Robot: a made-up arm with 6 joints. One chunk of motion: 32 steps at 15 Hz.
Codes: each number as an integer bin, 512 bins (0 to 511) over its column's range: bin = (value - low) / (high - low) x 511, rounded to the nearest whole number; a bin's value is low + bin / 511 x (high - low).
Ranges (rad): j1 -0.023..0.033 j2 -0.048..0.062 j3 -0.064..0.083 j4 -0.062..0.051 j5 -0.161..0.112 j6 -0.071..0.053
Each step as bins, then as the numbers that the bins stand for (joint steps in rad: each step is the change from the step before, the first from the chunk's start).
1 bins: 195 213 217 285 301 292
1 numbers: -0.00163 -0.00215 -0.00158 0.00102 -0.00019 -0.00014
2 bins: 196 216 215 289 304 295
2 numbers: -0.00152 -0.00150 -0.00215 0.00191 0.00141 0.00059
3 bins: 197 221 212 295 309 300
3 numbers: -0.00141 -0.00043 -0.00301 0.00323 0.00408 0.00180
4 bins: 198 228 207 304 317 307
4 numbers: -0.00130 0.00108 -0.00445 0.00523 0.00836 0.00350
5 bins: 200 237 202 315 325 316
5 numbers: -0.00108 0.00302 -0.00589 0.00766 0.01263 0.00568
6 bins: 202 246 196 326 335 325
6 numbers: -0.00086 0.00495 -0.00762 0.01009 0.01797 0.00786
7 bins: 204 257 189 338 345 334
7 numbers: -0.00064 0.00732 -0.00963 0.01274 0.02332 0.01005
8 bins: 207 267 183 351 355 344
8 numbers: -0.00032 0.00948 -0.01136 0.01562 0.02866 0.01248
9 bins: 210 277 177 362 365 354
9 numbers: 0.00001 0.01163 -0.01308 0.01805 0.03400 0.01490
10 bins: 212 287 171 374 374 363
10 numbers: 0.00023 0.01378 -0.01481 0.02070 0.03881 0.01709
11 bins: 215 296 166 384 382 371
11 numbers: 0.00056 0.01572 -0.01625 0.02292 0.04308 0.01903
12 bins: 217 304 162 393 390 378
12 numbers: 0.00078 0.01744 -0.01740 0.02491 0.04736 0.02073
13 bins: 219 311 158 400 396 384
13 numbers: 0.00100 0.01895 -0.01855 0.02645 0.05056 0.02218
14 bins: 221 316 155 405 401 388
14 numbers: 0.00122 0.02002 -0.01941 0.02756 0.05323 0.02315
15 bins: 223 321 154 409 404 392
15 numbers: 0.00144 0.02110 -0.01970 0.02844 0.05484 0.02412
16 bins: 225 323 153 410 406 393
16 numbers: 0.00166 0.02153 -0.01999 0.02867 0.05590 0.02437
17 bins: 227 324 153 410 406 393
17 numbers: 0.00188 0.02175 -0.01999 0.02867 0.05590 0.02437
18 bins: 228 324 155 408 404 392
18 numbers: 0.00199 0.02175 -0.01941 0.02822 0.05484 0.02412
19 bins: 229 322 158 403 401 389
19 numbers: 0.00210 0.02132 -0.01855 0.02712 0.05323 0.02340
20 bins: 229 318 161 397 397 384
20 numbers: 0.00210 0.02045 -0.01768 0.02579 0.05110 0.02218
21 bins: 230 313 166 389 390 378
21 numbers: 0.00221 0.01938 -0.01625 0.02402 0.04736 0.02073
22 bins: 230 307 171 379 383 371
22 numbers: 0.00221 0.01809 -0.01481 0.02181 0.04362 0.01903
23 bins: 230 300 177 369 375 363
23 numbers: 0.00221 0.01658 -0.01308 0.01960 0.03934 0.01709
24 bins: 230 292 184 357 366 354
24 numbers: 0.00221 0.01486 -0.01107 0.01695 0.03453 0.01490
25 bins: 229 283 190 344 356 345
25 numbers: 0.00210 0.01292 -0.00934 0.01407 0.02919 0.01272
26 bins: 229 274 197 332 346 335
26 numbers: 0.00210 0.01098 -0.00733 0.01142 0.02385 0.01029
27 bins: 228 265 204 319 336 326
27 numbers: 0.00199 0.00905 -0.00532 0.00854 0.01851 0.00811
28 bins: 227 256 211 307 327 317
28 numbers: 0.00188 0.00711 -0.00330 0.00589 0.01370 0.00592
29 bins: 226 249 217 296 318 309
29 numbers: 0.00177 0.00560 -0.00158 0.00346 0.00889 0.00398
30 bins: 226 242 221 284 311 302
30 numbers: 0.00177 0.00409 -0.00042 0.00080 0.00515 0.00228
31 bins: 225 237 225 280 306 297
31 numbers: 0.00166 0.00302 0.00073 -0.00008 0.00248 0.00107
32 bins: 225 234 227 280 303 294
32 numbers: 0.00166 0.00237 0.00130 -0.00008 0.00088 0.00034
